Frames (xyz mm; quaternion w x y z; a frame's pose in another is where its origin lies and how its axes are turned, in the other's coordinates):
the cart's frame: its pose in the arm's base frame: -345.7 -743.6 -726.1 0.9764 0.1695 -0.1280 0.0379
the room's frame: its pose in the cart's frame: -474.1 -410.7 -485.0 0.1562 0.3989 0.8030 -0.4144
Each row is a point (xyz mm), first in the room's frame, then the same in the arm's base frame.
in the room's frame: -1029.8 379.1 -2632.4
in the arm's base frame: -197.3 -42.5 1233.4
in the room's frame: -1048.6 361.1 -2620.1
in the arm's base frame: -200.3 -70.9 1236.5
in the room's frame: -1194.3 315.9 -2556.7
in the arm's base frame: -150.1 -224.8 1269.6
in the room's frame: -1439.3 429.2 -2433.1
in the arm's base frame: 94.3 -393.2 1276.9
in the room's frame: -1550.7 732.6 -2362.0
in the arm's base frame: 417.2 -345.3 1222.3
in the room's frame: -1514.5 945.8 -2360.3
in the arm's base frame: 575.4 -210.3 1163.0
